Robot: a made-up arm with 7 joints.
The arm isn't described. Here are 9 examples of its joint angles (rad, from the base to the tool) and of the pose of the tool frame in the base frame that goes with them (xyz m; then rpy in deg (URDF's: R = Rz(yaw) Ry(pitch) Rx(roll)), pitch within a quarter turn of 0, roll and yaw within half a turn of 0).
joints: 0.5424 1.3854 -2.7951 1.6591 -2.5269 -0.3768 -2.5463
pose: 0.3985 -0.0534 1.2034 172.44 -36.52 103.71
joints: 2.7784 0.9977 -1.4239 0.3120 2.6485 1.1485 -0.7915
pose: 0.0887 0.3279 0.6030 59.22 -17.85 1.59
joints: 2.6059 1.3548 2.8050 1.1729 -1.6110 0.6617 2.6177
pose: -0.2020 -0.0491 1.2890 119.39 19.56 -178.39
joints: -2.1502 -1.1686 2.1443 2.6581 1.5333 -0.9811 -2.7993
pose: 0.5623 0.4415 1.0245 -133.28 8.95 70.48
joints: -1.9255 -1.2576 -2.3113 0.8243 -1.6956 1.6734 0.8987
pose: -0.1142 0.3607 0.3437 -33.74 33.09 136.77
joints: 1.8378 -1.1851 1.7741 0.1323 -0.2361 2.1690 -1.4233
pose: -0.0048 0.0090 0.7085 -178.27 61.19 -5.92
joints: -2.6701 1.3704 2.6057 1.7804 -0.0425 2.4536 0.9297
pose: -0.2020 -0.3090 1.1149 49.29 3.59 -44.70
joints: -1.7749 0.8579 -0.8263 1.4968 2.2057 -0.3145 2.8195
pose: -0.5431 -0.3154 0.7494 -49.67 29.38 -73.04
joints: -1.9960 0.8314 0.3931 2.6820 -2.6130 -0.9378 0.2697
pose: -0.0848 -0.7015 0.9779 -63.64 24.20 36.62
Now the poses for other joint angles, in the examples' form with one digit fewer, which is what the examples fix.
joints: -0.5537 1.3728 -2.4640 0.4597 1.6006 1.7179 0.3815
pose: -0.113 -0.262 0.860 54.7 11.5 156.8
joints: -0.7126 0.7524 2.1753 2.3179 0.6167 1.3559 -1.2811
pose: 0.459 0.092 1.452 -114.8 -52.1 -122.0
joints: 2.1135 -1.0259 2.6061 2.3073 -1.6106 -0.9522 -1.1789
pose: 0.423 -0.621 0.728 -19.0 55.5 127.7
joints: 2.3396 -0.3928 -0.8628 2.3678 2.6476 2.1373 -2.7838
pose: 0.186 -0.029 1.534 -83.9 71.9 -24.6
